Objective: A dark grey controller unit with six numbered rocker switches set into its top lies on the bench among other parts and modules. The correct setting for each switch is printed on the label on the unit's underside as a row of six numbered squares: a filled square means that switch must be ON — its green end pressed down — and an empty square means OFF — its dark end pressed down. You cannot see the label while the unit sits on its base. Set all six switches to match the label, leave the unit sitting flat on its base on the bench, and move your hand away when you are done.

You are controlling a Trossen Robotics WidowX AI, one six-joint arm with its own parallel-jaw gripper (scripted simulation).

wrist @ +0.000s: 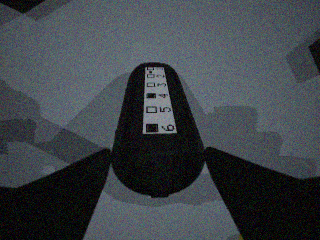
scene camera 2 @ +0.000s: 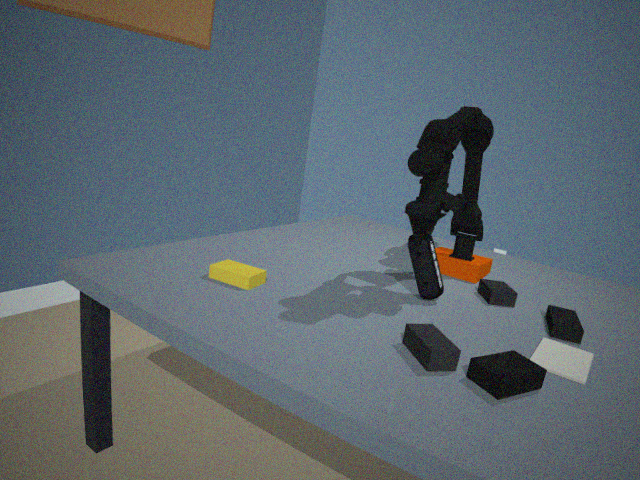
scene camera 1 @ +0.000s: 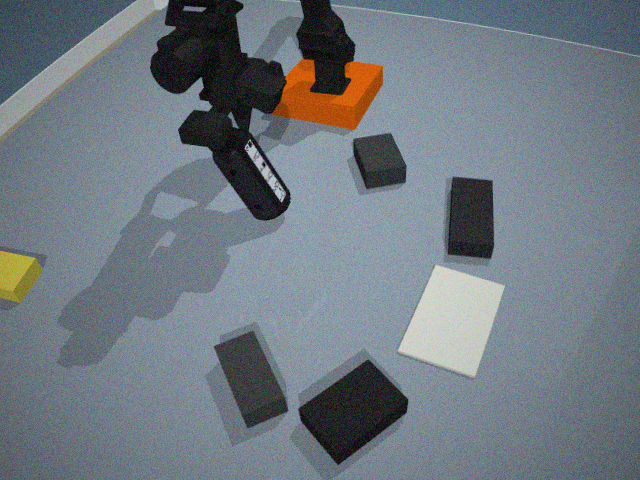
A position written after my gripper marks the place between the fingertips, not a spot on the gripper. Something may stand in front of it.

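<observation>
Scene camera 1 shows my gripper [scene camera 1: 235,147] and a black block [scene camera 1: 343,418]. Scene camera 2 shows my gripper [scene camera 2: 421,242] and a black block [scene camera 2: 563,323]. In the wrist view, my gripper [wrist: 158,153] is visible.
</observation>
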